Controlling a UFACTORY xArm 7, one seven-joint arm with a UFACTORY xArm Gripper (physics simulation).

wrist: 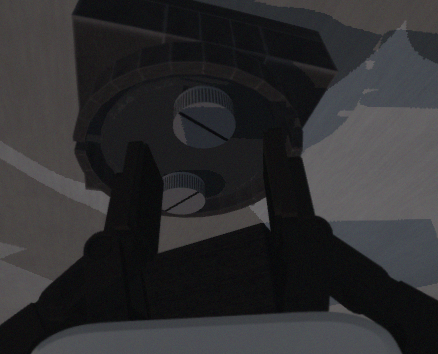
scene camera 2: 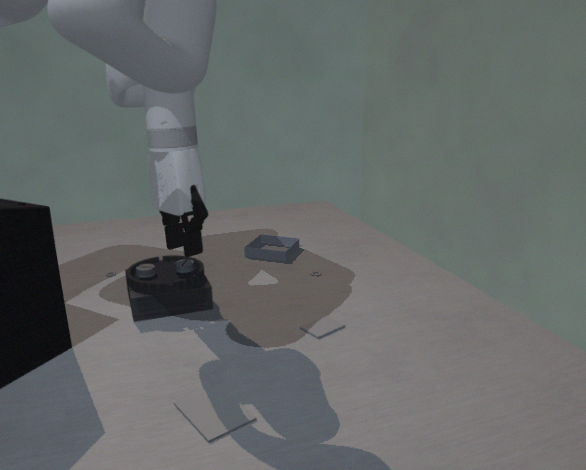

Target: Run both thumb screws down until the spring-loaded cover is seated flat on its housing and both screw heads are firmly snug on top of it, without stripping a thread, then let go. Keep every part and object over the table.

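Places are measured from the arm's base along level axes (x ahead, y up, z right), in metres.
Where they show: gripper, fingertip midpoint: (wrist: pixel 208 156) (scene camera 2: pixel 184 251).
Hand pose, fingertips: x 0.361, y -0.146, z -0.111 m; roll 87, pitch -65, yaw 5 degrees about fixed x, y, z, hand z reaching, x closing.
Observation:
Things, the pixels of their top centre, and the offset from my fingertips.
- dark round cover, top centre: (wrist: pixel 191 153) (scene camera 2: pixel 165 271) dy -0.031, dx -0.034, dz +0.001 m
- dark square housing, top centre: (wrist: pixel 191 160) (scene camera 2: pixel 165 268) dy -0.026, dx -0.034, dz +0.001 m
- right screw, top centre: (wrist: pixel 204 127) (scene camera 2: pixel 184 262) dy -0.020, dx -0.002, dz -0.001 m
- left screw, top centre: (wrist: pixel 181 202) (scene camera 2: pixel 145 266) dy -0.019, dx -0.066, dz +0.003 m
- shallow grey open tray, top centre: (scene camera 2: pixel 272 242) dy -0.062, dx +0.199, dz -0.173 m
The dark round cover (scene camera 2: pixel 165 270) (wrist: pixel 135 120) sits inside the raised rim of the dark square housing (scene camera 2: pixel 172 304) (wrist: pixel 100 57). Two silver slotted thumb screws with ridged sides stand on it: the right screw (scene camera 2: pixel 185 266) (wrist: pixel 205 125) and the left screw (scene camera 2: pixel 146 271) (wrist: pixel 187 201), which a finger partly hides in the wrist view. My gripper (scene camera 2: pixel 184 250) (wrist: pixel 208 156) is open and empty, pointing down, its fingertips a little above the right screw. In the wrist view that head shows between the fingertips. Whether either head touches the cover, or the cover lies flat, I cannot tell.
A large black block (scene camera 2: pixel 30 295) (wrist: pixel 215 275) stands left of the housing. A shallow grey open tray (scene camera 2: pixel 268 254) lies behind and right. Small rings lie on the table on both sides. Thin flat outlines show nearer the front. A wall stands beyond the right table edge.

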